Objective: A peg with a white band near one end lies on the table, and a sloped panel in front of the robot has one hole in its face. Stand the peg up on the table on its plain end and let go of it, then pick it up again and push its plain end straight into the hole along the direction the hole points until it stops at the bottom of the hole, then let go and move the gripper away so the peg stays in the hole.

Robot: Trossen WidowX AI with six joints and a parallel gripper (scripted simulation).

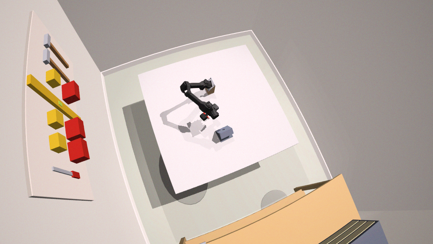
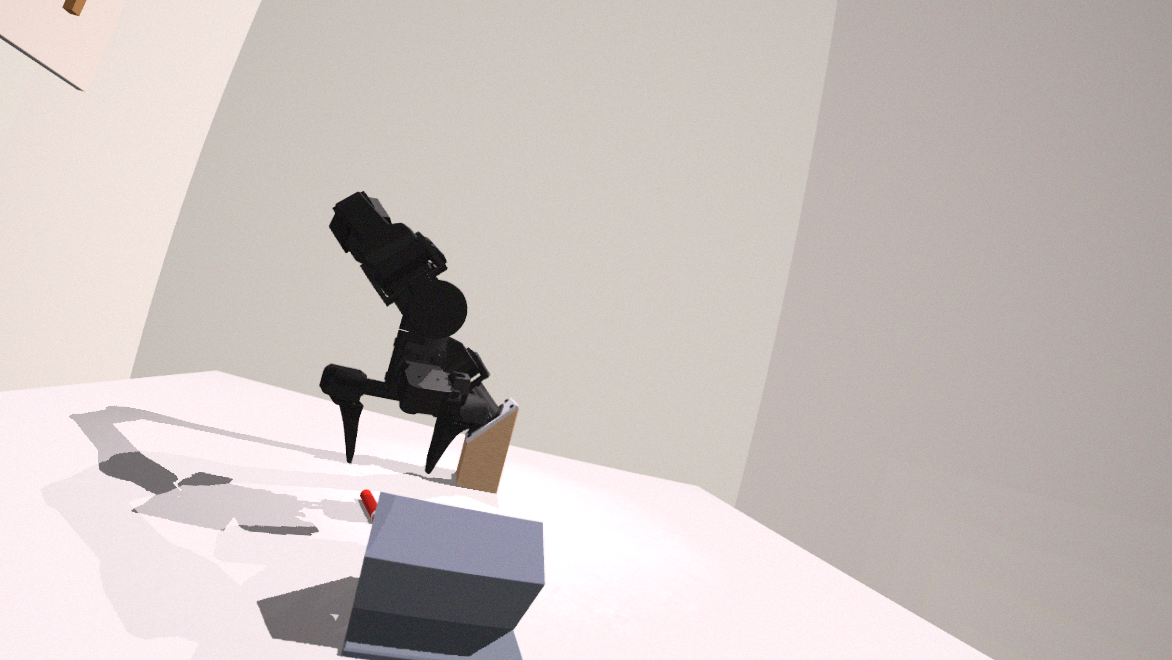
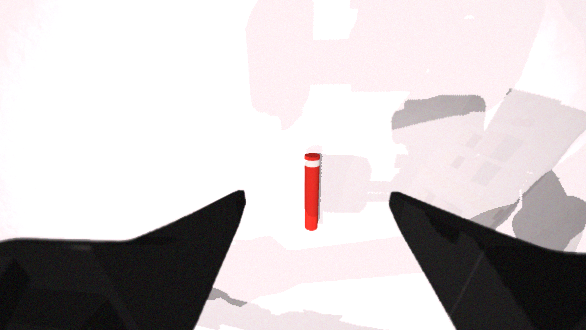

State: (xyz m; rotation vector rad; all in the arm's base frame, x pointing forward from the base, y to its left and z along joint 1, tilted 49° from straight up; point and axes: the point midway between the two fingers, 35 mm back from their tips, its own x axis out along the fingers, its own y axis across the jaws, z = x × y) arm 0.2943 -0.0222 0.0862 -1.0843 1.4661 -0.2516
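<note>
My gripper tip is now 60 mm above the peg, 10 mm to the left of it and 10 mm past it. The rest, counted from my gripper tip: sloped panel (180 mm ahead, 100 mm to the left, 20 mm below).
</note>
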